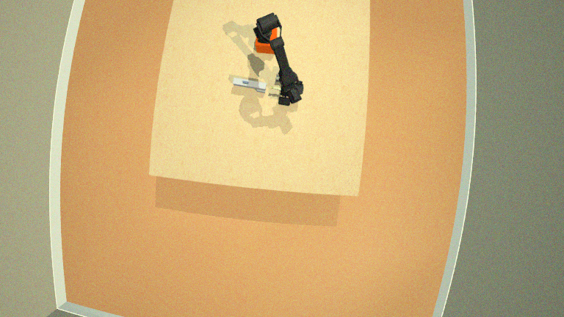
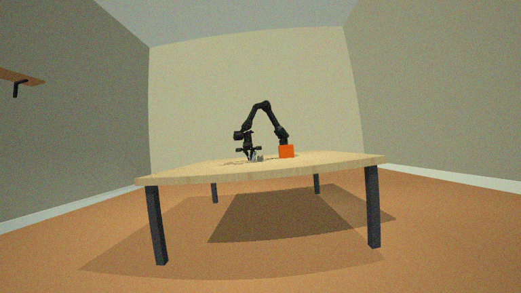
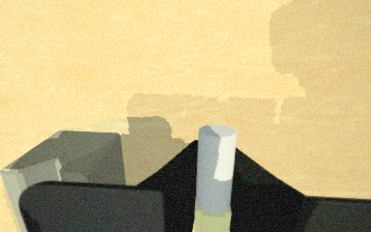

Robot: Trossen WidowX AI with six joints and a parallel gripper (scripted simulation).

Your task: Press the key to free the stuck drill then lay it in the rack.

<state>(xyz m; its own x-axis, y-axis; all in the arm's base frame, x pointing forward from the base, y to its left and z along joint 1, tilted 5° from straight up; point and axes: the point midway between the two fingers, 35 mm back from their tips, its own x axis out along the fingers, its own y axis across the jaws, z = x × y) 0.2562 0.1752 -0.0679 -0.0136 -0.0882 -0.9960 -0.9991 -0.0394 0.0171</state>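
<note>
Right now my gripper tip is 70 mm past the grey block, 40 mm to the left of it and 10 mm below it. The rest, counted from my gripper tip: bluish-purple key: 10 mm ahead, 230 mm to the right, 40 mm above.
</note>
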